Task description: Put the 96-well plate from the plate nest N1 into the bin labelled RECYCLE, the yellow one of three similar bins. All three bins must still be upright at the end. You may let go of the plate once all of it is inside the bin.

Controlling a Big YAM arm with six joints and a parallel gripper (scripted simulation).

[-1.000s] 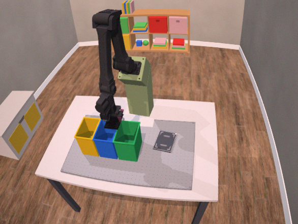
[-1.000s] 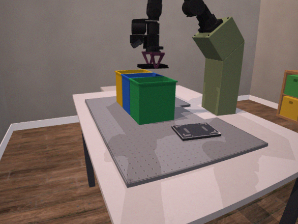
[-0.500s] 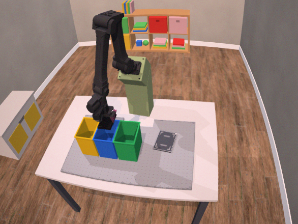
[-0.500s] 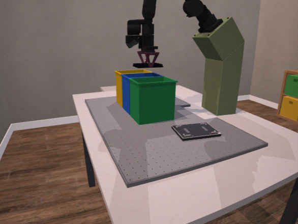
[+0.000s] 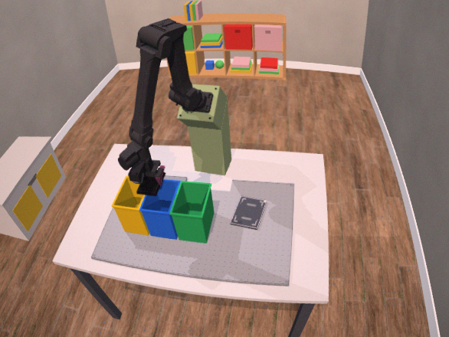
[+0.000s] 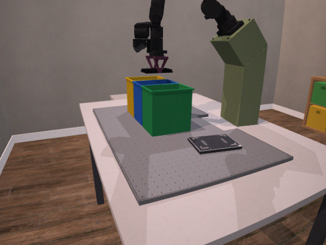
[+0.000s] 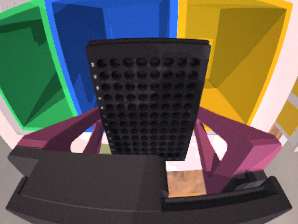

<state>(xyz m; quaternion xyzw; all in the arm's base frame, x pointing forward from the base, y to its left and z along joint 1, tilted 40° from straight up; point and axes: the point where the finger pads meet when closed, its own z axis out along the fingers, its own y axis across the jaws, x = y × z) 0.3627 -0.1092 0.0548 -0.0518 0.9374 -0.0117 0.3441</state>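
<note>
Now: the yellow bin 3 cm ahead of my hand, 9 cm to the right of it and 14 cm below it. The rest, counted from my hand: black 96-well plate: right at my hand; then blue bin: 2 cm ahead, 4 cm to the left, 14 cm below; then green bin: 17 cm to the left, 14 cm below.
</note>
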